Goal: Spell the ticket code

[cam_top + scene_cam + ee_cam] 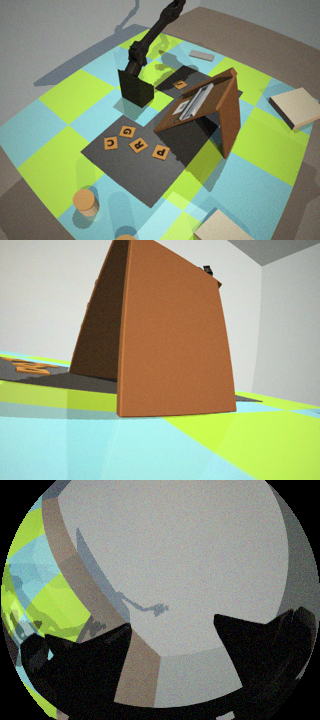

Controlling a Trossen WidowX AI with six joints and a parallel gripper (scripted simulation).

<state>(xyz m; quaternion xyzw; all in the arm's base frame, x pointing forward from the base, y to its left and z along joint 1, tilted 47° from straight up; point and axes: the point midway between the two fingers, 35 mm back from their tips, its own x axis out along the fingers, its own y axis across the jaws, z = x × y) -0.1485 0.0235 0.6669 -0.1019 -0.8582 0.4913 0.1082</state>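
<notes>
Right now my gripper tip is 490 mm short of the white ticket, 470 mm to the left of it and 470 mm above it. The rest, counted from my gripper tip: dark mat (420 mm ahead, 490 mm to the right, 560 mm below); then grey slab (250 mm ahead, 40 mm to the left, 550 mm below).
</notes>
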